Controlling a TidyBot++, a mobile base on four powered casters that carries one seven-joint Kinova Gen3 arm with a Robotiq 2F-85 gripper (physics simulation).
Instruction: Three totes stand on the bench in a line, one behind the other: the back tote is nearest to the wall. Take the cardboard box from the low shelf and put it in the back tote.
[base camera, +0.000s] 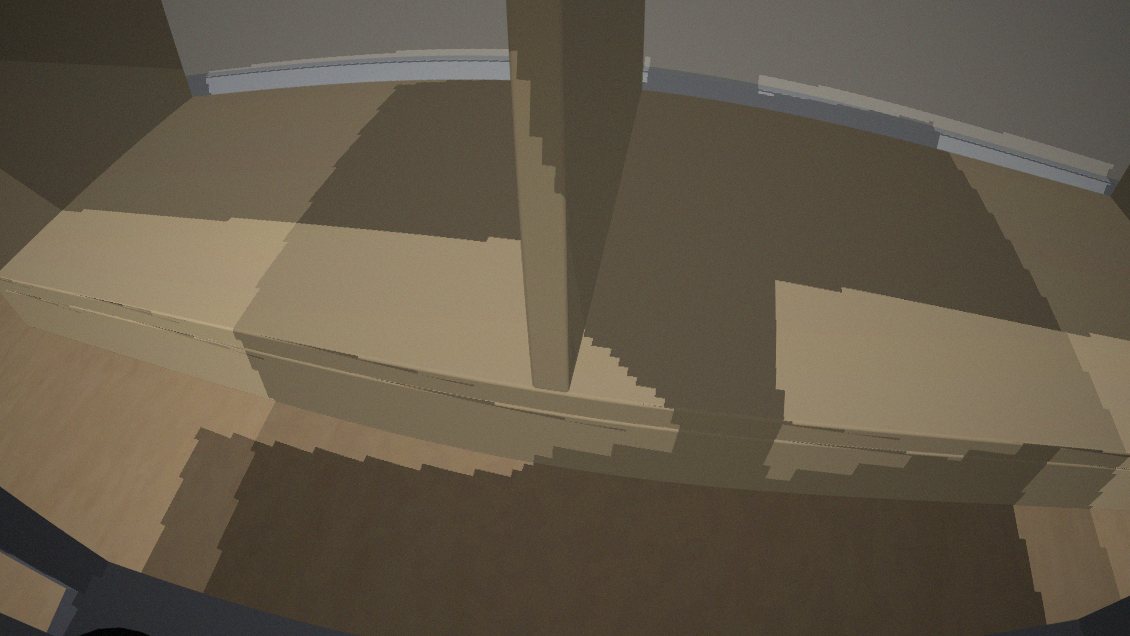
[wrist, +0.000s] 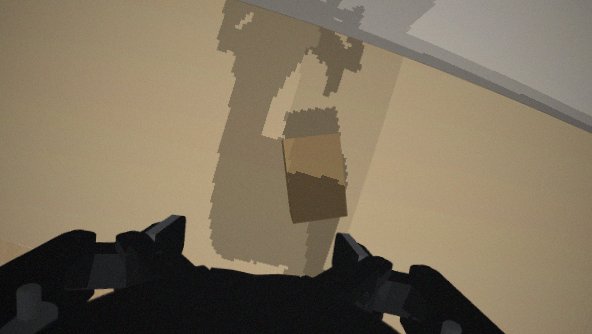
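The brown cardboard box rests on a pale wooden surface in the wrist view, right of the view's middle. Its far part is lit and its near part is in shadow. My gripper is open and empty. Its fingers stand wide apart at the bottom of the wrist view, above the surface, and the box shows beyond them, nearer the right finger. The box does not show in the base camera view. The totes do not show in either view.
In the base camera view an upright wooden panel divides a low wooden shelf board. A grey wall stands behind it. The wooden floor lies in front. A grey wall also shows at the upper right of the wrist view.
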